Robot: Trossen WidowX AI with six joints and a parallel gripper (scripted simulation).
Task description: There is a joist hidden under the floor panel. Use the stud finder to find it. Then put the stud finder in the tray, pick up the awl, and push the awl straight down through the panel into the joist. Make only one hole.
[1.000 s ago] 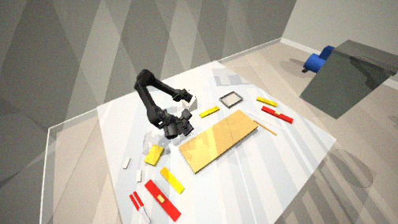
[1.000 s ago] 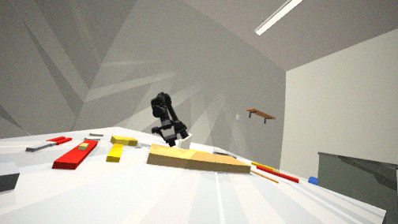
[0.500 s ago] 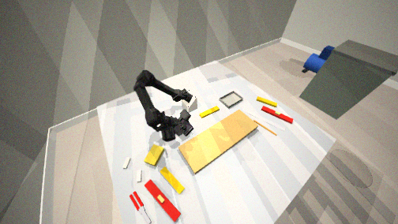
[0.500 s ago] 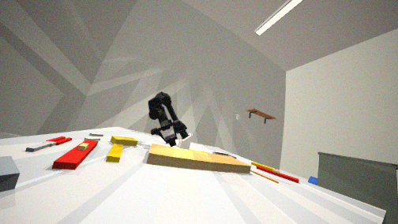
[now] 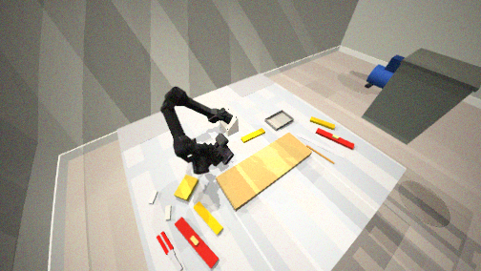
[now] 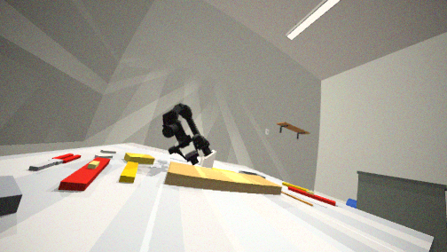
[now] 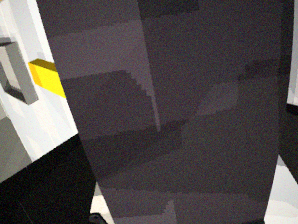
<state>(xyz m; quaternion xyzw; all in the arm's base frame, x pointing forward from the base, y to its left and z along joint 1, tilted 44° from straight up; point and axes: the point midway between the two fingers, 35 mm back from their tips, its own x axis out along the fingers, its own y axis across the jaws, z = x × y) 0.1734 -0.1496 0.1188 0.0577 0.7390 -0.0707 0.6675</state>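
Right now the stud finder is 20 mm to the left of my gripper tip, 20 mm below it and 10 mm behind it. The rest, counted from my gripper tip: awl: 60 mm below, 20 mm to the left, 10 mm ahead; then orange pencil: 430 mm to the left, 350 mm ahead, 70 mm below; then grey-framed tray: 470 mm to the left, 60 mm below, 10 mm ahead.
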